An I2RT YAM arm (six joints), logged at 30 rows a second.
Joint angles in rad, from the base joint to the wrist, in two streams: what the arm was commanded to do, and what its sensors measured. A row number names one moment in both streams.
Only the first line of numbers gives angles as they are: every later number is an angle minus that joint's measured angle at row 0.
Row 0, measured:
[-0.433, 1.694, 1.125, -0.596, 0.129, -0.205]
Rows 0 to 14, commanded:
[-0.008, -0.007, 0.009, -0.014, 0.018, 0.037]
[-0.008, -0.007, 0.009, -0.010, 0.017, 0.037]
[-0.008, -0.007, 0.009, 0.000, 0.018, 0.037]
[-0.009, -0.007, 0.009, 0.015, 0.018, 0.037]
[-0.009, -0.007, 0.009, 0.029, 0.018, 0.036]
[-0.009, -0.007, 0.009, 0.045, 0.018, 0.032]
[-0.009, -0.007, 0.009, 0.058, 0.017, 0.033]
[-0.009, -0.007, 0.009, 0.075, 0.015, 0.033]
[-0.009, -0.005, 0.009, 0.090, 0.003, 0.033]
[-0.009, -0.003, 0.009, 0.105, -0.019, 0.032]
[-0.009, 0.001, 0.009, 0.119, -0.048, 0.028]
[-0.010, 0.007, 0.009, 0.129, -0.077, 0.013]
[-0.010, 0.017, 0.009, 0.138, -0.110, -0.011]
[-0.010, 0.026, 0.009, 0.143, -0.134, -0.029]
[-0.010, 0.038, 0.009, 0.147, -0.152, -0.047]
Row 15, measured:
[-0.004, 0.004, 0.000, 0.137, -0.059, -0.004]
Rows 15 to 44, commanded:
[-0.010, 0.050, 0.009, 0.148, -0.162, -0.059]
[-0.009, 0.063, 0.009, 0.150, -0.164, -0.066]
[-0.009, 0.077, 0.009, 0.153, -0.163, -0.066]
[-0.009, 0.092, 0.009, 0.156, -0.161, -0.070]
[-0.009, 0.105, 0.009, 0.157, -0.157, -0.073]
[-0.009, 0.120, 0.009, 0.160, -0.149, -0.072]
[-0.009, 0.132, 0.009, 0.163, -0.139, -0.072]
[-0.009, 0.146, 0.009, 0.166, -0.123, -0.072]
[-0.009, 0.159, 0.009, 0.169, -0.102, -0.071]
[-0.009, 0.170, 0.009, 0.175, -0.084, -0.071]
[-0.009, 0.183, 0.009, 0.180, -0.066, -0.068]
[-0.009, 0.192, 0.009, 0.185, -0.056, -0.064]
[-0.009, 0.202, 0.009, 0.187, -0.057, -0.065]
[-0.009, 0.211, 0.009, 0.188, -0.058, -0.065]
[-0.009, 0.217, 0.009, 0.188, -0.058, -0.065]
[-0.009, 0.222, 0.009, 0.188, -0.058, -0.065]
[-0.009, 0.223, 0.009, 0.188, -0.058, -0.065]
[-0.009, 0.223, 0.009, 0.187, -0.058, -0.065]
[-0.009, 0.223, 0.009, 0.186, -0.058, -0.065]
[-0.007, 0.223, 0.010, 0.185, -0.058, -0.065]
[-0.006, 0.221, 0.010, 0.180, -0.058, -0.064]
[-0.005, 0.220, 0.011, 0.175, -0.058, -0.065]
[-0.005, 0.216, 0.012, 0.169, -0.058, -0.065]
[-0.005, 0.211, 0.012, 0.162, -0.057, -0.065]
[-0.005, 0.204, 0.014, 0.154, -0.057, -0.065]
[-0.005, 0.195, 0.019, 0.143, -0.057, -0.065]
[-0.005, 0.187, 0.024, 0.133, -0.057, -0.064]
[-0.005, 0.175, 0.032, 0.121, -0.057, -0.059]
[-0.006, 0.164, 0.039, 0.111, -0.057, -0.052]
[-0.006, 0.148, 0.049, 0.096, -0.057, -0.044]
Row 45, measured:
[-0.003, 0.185, 0.020, 0.124, -0.080, -0.057]
